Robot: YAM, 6 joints.
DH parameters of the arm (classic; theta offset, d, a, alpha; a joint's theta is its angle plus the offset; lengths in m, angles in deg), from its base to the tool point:
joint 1: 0 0.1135 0.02 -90
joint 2: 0 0 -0.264 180
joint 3: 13.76 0 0.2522 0
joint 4: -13.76 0 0.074 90
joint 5: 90 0 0 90
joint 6: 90 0.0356 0 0
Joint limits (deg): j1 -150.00..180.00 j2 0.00..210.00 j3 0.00..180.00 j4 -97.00..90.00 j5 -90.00..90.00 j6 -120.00..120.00
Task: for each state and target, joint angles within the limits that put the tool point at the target. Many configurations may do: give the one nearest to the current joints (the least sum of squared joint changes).
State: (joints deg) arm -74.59 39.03 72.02 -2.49 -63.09 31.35
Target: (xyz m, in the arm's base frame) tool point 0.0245 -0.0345 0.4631
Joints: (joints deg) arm -94.80 25.52 60.95 -7.77 -50.07 31.35
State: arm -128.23 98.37 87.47 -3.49 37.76 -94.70
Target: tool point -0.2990 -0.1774 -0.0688
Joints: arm -145.83 145.31 65.71 -6.63 36.44 -94.70
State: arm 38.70 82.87 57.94 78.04 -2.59 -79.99
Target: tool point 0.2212 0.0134 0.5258
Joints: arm 3.93 74.48 72.47 78.65 2.89 -79.99
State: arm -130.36 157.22 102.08 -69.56 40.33 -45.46
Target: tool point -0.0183 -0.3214 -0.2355
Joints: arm -89.63 189.74 111.73 -53.58 34.86 -45.46
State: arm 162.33 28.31 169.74 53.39 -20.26 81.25
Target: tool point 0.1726 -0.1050 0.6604
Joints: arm 153.08 64.36 144.68 66.95 -25.75 81.25
